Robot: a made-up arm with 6 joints. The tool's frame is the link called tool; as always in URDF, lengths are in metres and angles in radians.
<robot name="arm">
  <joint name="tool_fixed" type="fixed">
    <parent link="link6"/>
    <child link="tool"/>
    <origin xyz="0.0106 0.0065 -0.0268" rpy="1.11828 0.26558 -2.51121"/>
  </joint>
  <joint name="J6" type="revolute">
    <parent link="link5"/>
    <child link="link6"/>
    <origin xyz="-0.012 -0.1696 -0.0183"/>
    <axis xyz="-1 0 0"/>
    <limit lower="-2.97" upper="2.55" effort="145" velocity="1"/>
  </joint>
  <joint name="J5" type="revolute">
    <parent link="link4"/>
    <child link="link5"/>
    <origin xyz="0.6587 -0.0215 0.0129"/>
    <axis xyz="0 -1 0"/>
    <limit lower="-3.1" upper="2.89" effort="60" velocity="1.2"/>
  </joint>
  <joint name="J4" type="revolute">
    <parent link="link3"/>
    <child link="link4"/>
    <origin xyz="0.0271 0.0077 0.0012"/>
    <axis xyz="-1 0 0"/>
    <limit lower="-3.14" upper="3.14" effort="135" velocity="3.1"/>
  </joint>
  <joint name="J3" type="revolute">
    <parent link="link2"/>
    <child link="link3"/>
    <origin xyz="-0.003 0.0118 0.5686"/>
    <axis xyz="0 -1 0"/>
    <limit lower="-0.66" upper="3.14" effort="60" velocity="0.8"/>
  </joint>
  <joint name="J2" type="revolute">
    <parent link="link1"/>
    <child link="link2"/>
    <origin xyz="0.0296 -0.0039 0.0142"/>
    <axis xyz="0 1 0"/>
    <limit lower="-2.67" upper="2.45" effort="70" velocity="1.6"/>
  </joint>
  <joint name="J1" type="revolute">
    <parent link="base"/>
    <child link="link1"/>
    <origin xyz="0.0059 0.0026 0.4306"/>
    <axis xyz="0 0 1"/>
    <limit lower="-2.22" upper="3.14" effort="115" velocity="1.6"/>
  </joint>
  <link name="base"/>
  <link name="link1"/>
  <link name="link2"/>
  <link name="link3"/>
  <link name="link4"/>
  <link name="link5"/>
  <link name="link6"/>
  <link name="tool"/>
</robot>
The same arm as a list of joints. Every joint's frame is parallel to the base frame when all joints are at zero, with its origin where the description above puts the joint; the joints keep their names.
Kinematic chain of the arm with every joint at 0, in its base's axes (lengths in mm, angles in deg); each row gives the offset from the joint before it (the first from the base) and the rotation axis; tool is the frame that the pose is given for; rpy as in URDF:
J1: xyz 5.9 2.6 430.6 axis +z
J2: xyz 29.6 -3.9 14.2 axis +y
J3: xyz -3 11.8 568.6 axis -y
J4: xyz 27.1 7.7 1.2 axis -x
J5: xyz 658.7 -21.5 12.9 axis -y
J6: xyz -12 -169.6 -18.3 axis -x
tool: xyz 10.6 6.5 -26.8 rpy 64.07 15.22 -143.88
Joint limits (deg, base to tool): -127.2..179.91 -152.98..140.37 -37.82..179.91 -179.91..179.91 -177.62..165.58 -170.17..146.1

